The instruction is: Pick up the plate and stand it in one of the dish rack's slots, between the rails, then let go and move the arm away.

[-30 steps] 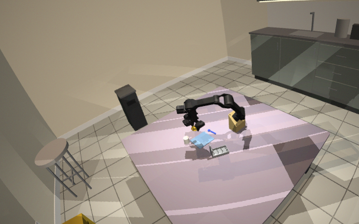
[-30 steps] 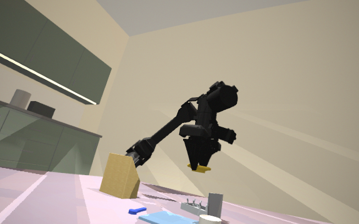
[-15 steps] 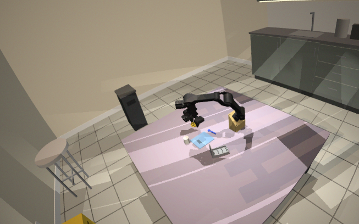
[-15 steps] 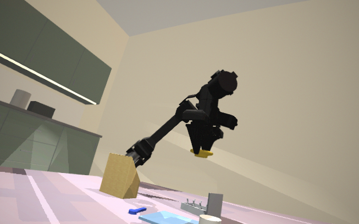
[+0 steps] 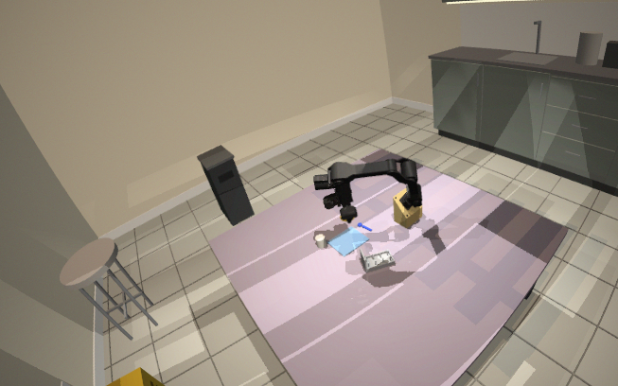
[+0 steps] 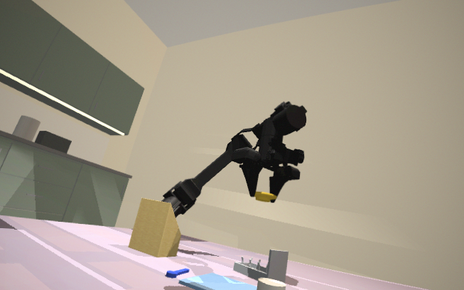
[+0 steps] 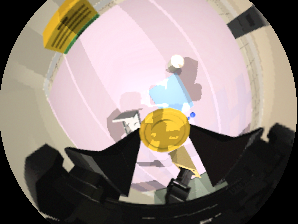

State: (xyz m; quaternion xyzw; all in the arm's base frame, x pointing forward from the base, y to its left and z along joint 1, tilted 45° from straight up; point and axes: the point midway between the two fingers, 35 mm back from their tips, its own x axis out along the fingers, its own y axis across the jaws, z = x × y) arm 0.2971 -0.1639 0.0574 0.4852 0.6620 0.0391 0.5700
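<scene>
Right now my gripper tip is 10 mm past the grey dish rack, 140 mm to the right of it and 170 mm above it. From my gripper tip the other things lie so: yellow plate: 10 mm above; then blue utensil: 150 mm behind, 70 mm to the right, 190 mm below; then small grey cup: 60 mm ahead, 140 mm to the right, 170 mm below.
</scene>
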